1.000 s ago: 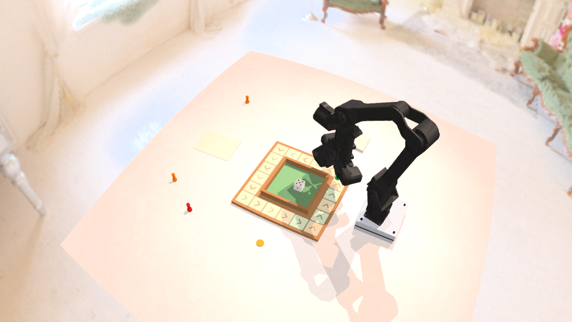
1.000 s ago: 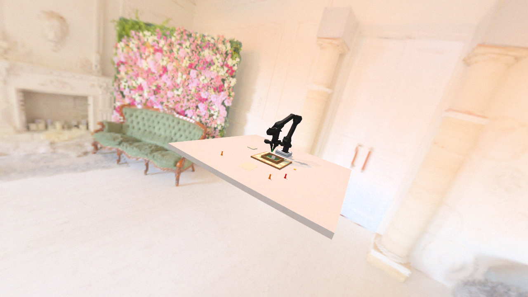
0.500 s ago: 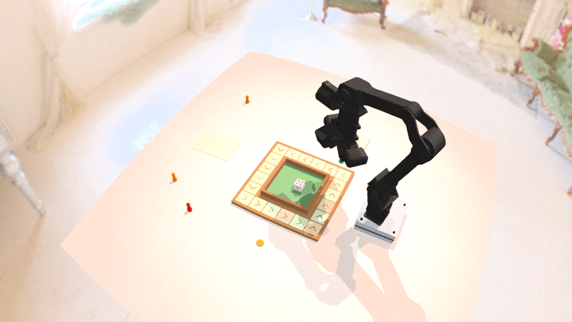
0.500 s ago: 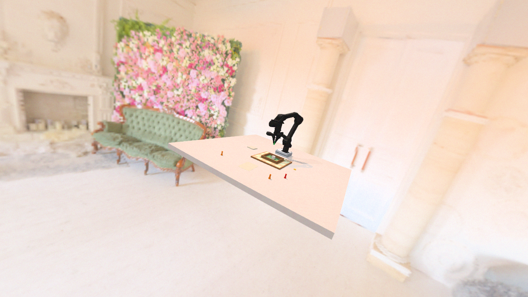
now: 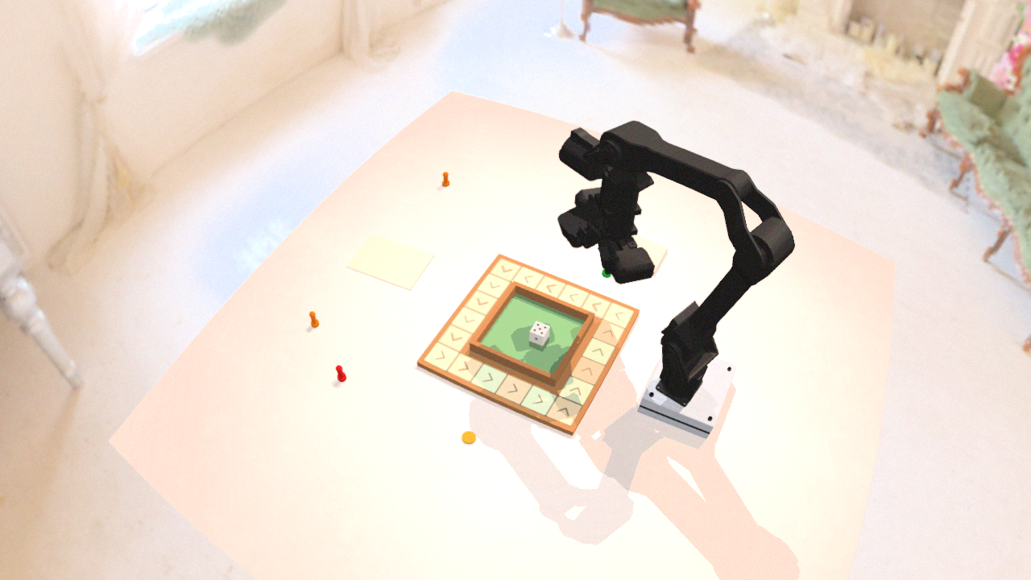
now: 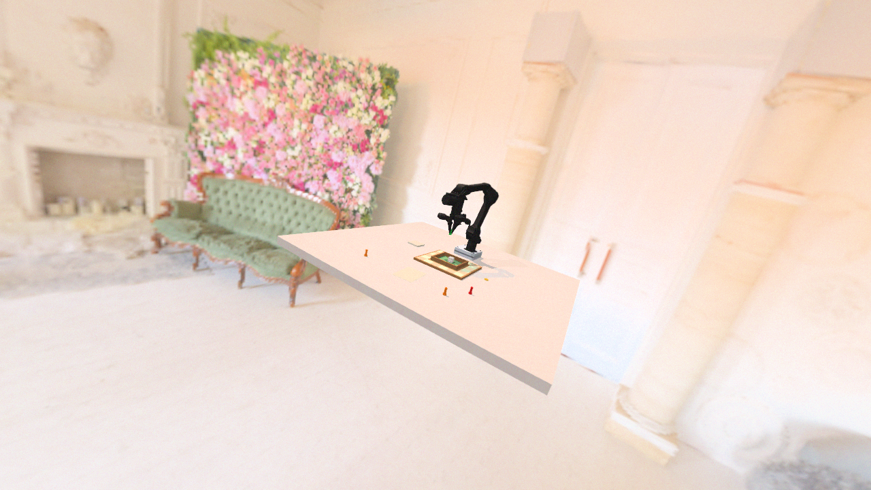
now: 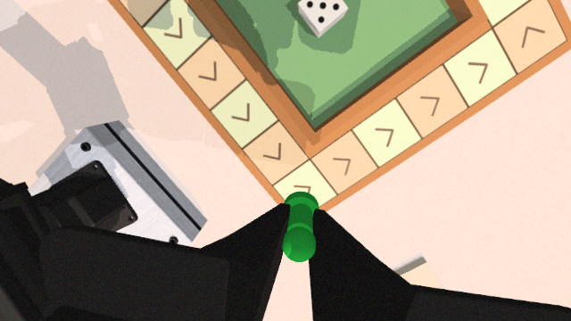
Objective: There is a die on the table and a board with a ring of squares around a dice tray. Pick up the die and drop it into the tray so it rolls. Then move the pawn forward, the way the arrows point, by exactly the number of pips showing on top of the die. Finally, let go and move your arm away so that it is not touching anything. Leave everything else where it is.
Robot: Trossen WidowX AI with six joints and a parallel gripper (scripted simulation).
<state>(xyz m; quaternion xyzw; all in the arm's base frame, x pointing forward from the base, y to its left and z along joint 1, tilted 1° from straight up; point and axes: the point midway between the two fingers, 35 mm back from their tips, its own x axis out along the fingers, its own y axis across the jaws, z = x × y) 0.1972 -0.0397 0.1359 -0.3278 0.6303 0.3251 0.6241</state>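
Right now the white die is 6 cm ahead of my gripper tip, 9 cm to the left of it and 12 cm below it. Also, from my gripper tip: green pawn (1 cm above); yellow disc (2 cm ahead, 31 cm to the left, 14 cm below); green dice tray (7 cm ahead, 9 cm to the left, 14 cm below).
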